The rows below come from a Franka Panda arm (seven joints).
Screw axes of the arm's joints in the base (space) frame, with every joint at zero. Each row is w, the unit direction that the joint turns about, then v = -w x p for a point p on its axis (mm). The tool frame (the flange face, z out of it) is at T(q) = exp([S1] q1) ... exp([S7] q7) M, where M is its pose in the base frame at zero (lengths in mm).
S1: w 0 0 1 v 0.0 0.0 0.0
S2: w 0 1 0 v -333.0 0.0 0.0
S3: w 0 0 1 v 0.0 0.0 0.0
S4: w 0 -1 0 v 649.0 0.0 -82.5
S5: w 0 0 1 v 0.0 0.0 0.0
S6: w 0 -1 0 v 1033.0 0.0 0.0
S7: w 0 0 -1 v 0.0 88.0 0.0
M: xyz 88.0 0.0 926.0 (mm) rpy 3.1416 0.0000 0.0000 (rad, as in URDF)
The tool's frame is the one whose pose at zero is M.
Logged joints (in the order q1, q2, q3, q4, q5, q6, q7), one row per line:
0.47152 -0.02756 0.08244 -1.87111 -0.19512 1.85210 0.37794
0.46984 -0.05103 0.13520 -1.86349 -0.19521 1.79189 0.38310
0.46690 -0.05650 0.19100 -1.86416 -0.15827 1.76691 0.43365
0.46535 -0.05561 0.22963 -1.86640 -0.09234 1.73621 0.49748
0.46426 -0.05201 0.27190 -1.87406 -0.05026 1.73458 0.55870
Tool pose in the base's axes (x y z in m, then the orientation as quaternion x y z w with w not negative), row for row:
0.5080 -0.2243 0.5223 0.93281 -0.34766 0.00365 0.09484
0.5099 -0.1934 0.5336 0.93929 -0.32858 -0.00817 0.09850
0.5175 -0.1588 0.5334 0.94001 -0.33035 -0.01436 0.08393
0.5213 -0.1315 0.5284 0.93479 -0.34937 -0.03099 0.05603
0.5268 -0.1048 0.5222 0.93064 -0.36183 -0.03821 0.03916
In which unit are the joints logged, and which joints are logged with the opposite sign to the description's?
The joints are logged in radians. Opposite sign: q1.
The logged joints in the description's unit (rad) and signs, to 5 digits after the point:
-0.47152 -0.02756 0.08244 -1.87111 -0.19512 1.85210 0.37794
-0.46984 -0.05103 0.13520 -1.86349 -0.19521 1.79189 0.38310
-0.46690 -0.05650 0.19100 -1.86416 -0.15827 1.76691 0.43365
-0.46535 -0.05561 0.22963 -1.86640 -0.09234 1.73621 0.49748
-0.46426 -0.05201 0.27190 -1.87406 -0.05026 1.73458 0.55870

